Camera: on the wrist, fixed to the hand. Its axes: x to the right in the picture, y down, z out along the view.
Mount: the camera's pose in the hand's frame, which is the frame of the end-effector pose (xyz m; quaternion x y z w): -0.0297 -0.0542 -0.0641 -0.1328 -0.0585 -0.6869 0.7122
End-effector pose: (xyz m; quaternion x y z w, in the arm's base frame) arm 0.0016 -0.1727 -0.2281 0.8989 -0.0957 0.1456 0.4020
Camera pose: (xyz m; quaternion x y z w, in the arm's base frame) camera -0.0225 -0.0873 -0.2352 0.6610 0.5064 -0.2377 0.5001
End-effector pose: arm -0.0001 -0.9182 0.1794 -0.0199 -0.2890 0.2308 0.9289
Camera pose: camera 0.0359 -0.9735 0.1196 0.0745 -0.3045 -0.5109 0.8005
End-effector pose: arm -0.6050 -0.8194 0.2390 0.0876 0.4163 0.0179 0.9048
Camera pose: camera -0.6751 -0.8667 0.2110 -0.3427 0.3013 -0.5586 0.6927
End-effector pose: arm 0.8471 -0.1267 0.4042 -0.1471 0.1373 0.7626 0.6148
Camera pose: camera 0.9096 -0.1672 0.3554 -0.2361 -0.1405 0.1476 0.9501
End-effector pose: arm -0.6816 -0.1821 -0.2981 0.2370 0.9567 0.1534 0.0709
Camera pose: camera -0.6923 -0.2584 -0.2535 -0.4888 0.8196 0.1737 0.2433
